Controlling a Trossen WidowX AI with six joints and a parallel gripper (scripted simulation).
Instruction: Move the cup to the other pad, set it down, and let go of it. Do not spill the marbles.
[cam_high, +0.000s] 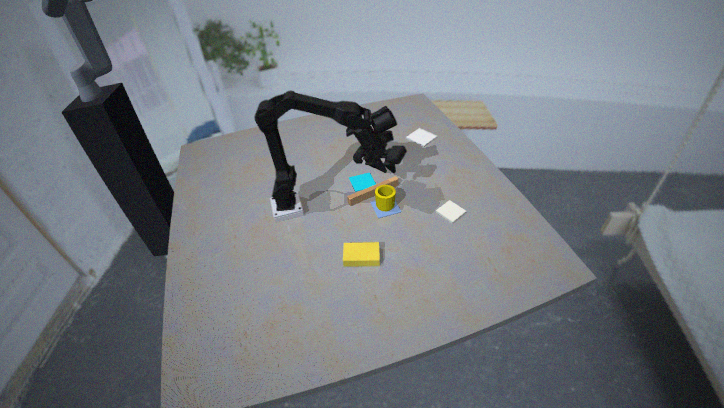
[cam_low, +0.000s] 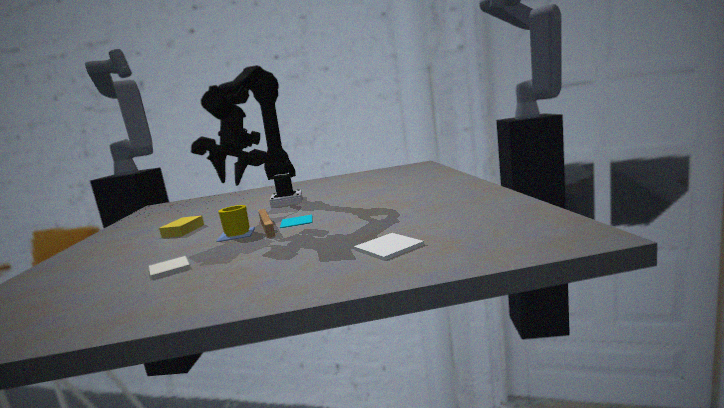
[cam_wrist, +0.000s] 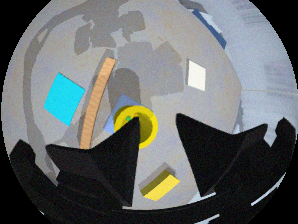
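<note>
Now: the yellow cup 2 cm behind my gripper tip, 2 cm to the right of it and 10 cm below it. Round my gripper tip: orange wooden bar (5 cm behind, 5 cm to the left, 13 cm below); then cyan tile (8 cm behind, 13 cm to the left, 15 cm below); then cream block (20 cm ahead, 9 cm to the right, 13 cm below).
</note>
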